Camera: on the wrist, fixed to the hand. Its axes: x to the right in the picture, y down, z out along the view.
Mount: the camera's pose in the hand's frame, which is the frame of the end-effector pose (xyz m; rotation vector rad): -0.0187 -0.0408 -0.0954 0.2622 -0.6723 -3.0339
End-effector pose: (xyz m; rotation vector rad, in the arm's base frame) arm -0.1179 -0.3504 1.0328 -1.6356 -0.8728 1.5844
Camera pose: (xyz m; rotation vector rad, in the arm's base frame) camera -0.0232 -0.3465 1.0790 1.1231 -1.4958 -0.3834
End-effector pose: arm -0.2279 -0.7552 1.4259 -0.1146 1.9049 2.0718
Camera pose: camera -0.2135 -0.8499 1.3819 -1.0084 -0.0109 -0.4129
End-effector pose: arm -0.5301 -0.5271 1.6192 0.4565 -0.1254 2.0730
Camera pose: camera -0.5127 -0.4951 1.5202 0.5921 0.3182 -1.0677
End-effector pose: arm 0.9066 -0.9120 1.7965 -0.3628 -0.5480 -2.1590
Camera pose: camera 0.8788 -0.9255 1.6957 -0.1284 0.6456 0.7874
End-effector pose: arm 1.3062 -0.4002 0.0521 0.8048 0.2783 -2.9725
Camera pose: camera 1.3658 -0.3424 -0.0129 0.5917 -0.3433 0.2019
